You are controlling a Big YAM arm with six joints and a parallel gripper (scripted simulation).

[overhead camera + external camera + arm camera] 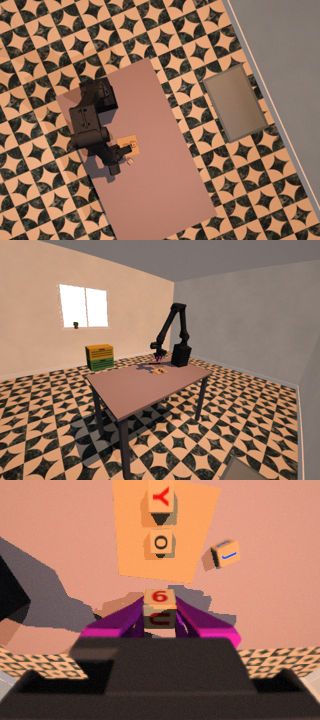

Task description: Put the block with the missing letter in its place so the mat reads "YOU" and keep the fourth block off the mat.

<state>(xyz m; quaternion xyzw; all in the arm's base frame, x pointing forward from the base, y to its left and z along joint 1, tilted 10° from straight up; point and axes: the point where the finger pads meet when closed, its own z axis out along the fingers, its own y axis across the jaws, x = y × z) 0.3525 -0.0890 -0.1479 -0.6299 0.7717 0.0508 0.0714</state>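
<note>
Right now the O block is 1 cm ahead of my hand, 5 cm to the left of it and 9 cm below it. From my hand the other things lie so: Y block: 2 cm ahead, 9 cm to the left, 9 cm below; then U block: 1 cm above; then mat: 1 cm ahead, 5 cm to the left, 11 cm below.
</note>
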